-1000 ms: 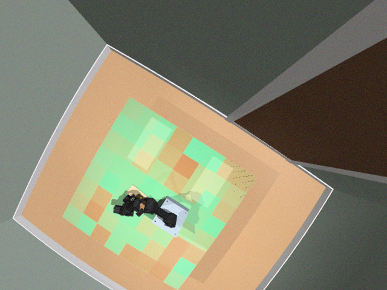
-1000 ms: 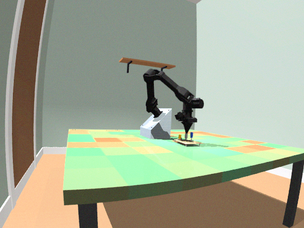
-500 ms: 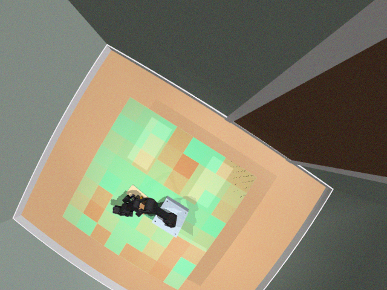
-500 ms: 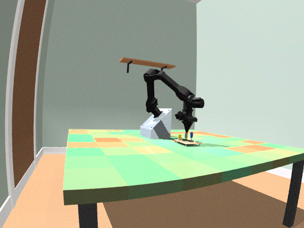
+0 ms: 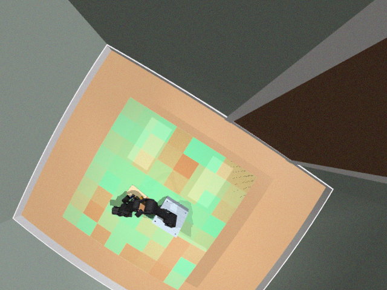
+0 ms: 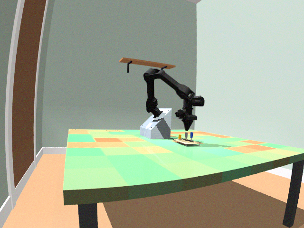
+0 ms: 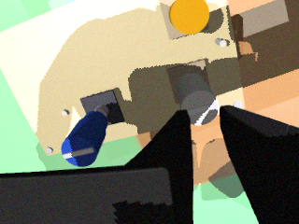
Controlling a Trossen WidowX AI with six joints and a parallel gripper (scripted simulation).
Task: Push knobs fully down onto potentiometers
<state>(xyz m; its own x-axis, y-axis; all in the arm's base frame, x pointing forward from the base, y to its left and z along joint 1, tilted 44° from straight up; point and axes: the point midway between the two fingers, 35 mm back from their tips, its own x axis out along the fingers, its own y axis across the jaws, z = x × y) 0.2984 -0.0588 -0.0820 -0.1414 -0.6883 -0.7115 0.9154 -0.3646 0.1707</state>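
Now: the white knob 2 cm below my gripper tip. Also, from my gripper tip: blue knob 6 cm ahead, 1 cm to the right, 1 cm below.
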